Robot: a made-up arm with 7 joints.
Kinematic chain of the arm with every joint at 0, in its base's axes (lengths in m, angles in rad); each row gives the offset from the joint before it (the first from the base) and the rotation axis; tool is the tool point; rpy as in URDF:
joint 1: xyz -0.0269 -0.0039 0.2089 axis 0 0.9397 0.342
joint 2: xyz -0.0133 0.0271 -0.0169 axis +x
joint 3: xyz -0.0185 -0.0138 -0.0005 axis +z
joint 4: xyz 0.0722 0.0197 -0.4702 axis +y
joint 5: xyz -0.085 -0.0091 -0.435 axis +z
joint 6: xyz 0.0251 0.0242 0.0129 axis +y
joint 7: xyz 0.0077 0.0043 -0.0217 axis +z
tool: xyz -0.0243 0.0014 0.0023 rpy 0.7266 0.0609 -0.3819
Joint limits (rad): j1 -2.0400..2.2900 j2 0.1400..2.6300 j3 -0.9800..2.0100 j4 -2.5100..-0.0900 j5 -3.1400..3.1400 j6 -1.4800..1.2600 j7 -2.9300..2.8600
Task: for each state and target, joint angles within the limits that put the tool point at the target. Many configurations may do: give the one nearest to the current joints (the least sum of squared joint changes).
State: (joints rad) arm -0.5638 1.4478 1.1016 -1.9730 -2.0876 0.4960 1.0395
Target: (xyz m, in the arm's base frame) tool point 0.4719 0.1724 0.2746
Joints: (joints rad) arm -0.5073 0.9028 0.0999 -2.2223 -2.0843 0.4614 1.0578
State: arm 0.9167 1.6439 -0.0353 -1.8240 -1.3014 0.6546 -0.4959
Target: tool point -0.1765 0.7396 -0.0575
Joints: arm 1.2539 1.5844 -0.1510 -1.2588 -1.3004 0.6485 -0.4683
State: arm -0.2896 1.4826 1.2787 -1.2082 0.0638 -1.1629 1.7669
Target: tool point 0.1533 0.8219 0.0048
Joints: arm -0.2107 0.8802 1.2335 -0.9097 0.0620 -1.1690 1.7643
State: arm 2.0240 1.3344 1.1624 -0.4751 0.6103 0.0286 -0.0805
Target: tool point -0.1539 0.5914 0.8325
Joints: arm 2.2900 0.9924 1.8644 -1.2224 0.5237 0.0285 -0.0899
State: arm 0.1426 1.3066 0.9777 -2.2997 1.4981 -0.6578 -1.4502
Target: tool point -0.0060 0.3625 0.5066
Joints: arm 0.0083 1.1874 1.3071 -2.5100 1.3639 -0.6808 -1.4768
